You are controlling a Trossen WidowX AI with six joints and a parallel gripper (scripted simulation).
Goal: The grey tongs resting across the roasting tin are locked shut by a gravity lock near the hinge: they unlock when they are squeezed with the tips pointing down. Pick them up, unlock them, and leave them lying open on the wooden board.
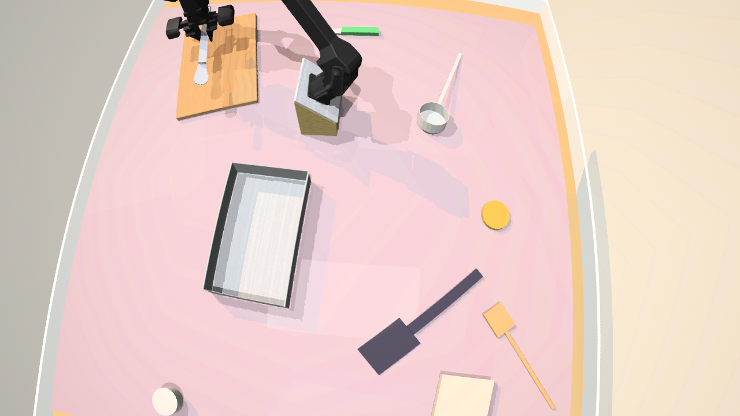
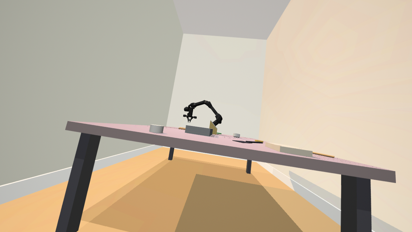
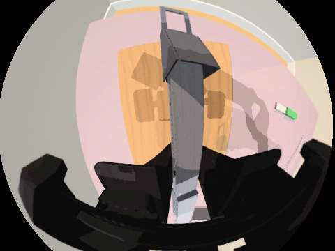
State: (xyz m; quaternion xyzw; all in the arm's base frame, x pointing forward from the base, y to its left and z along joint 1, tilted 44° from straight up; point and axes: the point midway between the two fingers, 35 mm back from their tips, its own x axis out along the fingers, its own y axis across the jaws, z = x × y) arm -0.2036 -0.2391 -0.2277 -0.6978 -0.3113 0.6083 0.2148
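Right now the wooden board is 90 mm below my gripper tip. Also, from my gripper tip: yellow disc (750 mm to the left, 470 mm ahead, 90 mm below); green-handled tool (380 mm to the left, 100 mm behind, 90 mm below); roasting tin (520 mm ahead, 200 mm to the left, 70 mm below).
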